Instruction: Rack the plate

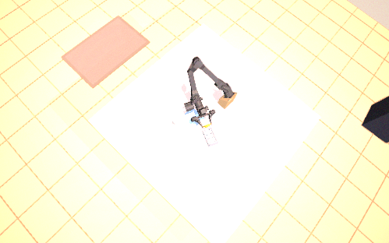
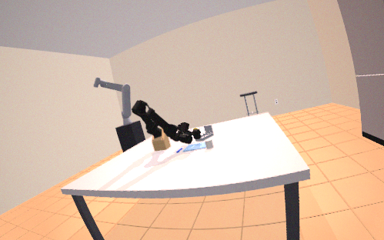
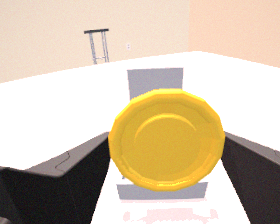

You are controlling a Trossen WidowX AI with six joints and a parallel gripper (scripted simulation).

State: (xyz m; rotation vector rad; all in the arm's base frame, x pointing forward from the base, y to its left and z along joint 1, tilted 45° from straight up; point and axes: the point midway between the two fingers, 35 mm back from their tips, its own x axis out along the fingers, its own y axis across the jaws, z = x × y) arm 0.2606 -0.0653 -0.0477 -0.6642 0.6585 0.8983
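My gripper tip is 3 cm short of the wire dish rack, 6 cm to the right of it and 4 cm above it. Also, from my gripper tip: white cup (11 cm ahead, 21 cm to the right, 4 cm below); yellow plate (1 cm to the right); blue spoon (11 cm behind, 16 cm to the right, 6 cm below).
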